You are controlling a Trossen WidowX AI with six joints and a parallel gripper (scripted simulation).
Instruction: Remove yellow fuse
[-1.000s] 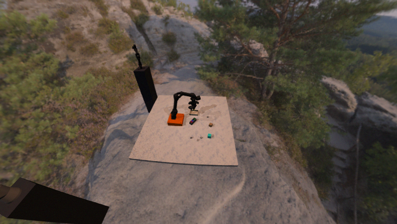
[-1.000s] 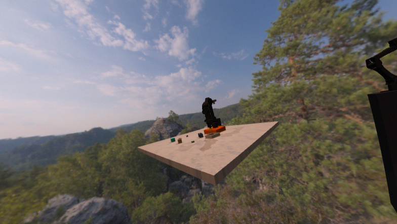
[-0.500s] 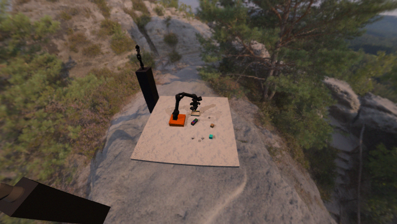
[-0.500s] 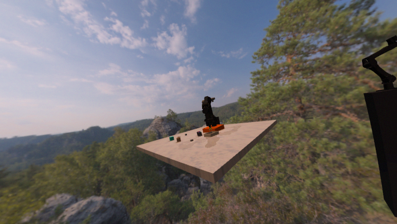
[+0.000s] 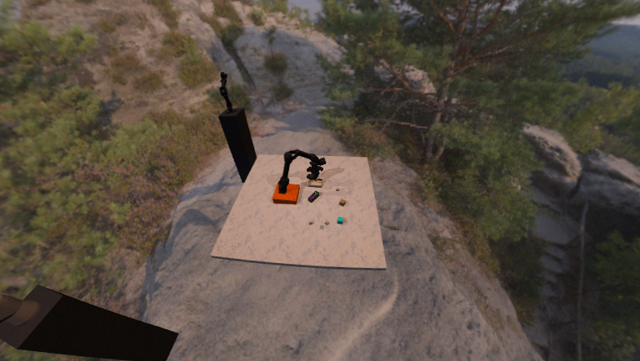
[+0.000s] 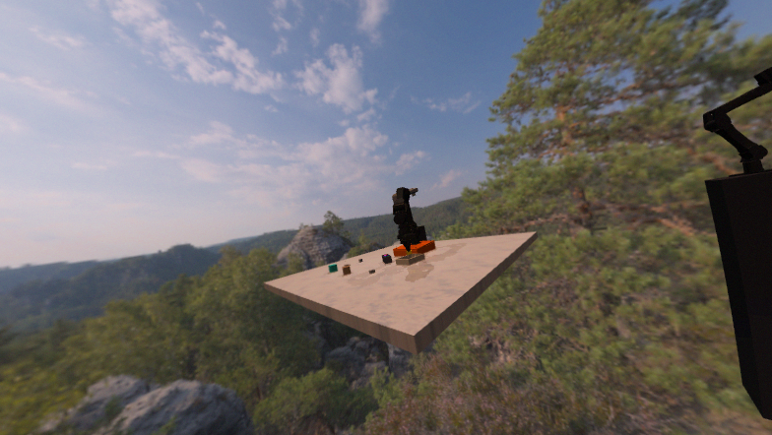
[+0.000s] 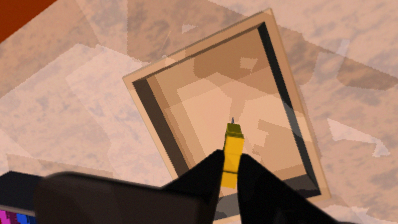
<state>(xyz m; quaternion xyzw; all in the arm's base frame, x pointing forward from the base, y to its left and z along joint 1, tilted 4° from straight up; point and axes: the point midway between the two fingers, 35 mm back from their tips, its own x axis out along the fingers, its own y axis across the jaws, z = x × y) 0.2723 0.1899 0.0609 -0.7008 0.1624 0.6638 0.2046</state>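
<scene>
The yellow fuse is 10 mm below my gripper tip. From my gripper tip the other things lie so: green fuse (160 mm to the right, 30 mm below, 30 mm ahead); blue fuse (190 mm to the right, 30 mm below, 10 mm ahead); beige tray (50 mm below).
</scene>
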